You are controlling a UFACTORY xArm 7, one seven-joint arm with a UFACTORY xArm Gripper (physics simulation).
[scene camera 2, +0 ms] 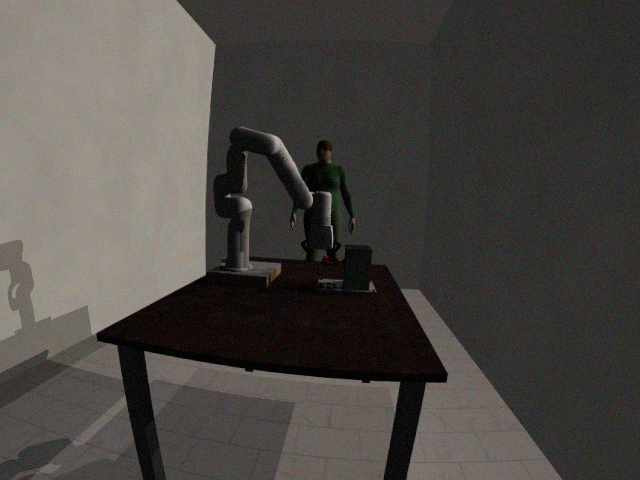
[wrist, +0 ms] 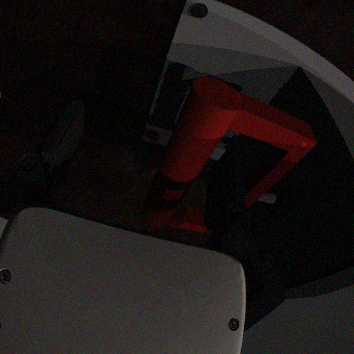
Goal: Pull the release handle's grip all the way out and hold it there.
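I see my own gripper [wrist: 152,138] here, and I see a light grey base plate [wrist: 256,58] too.
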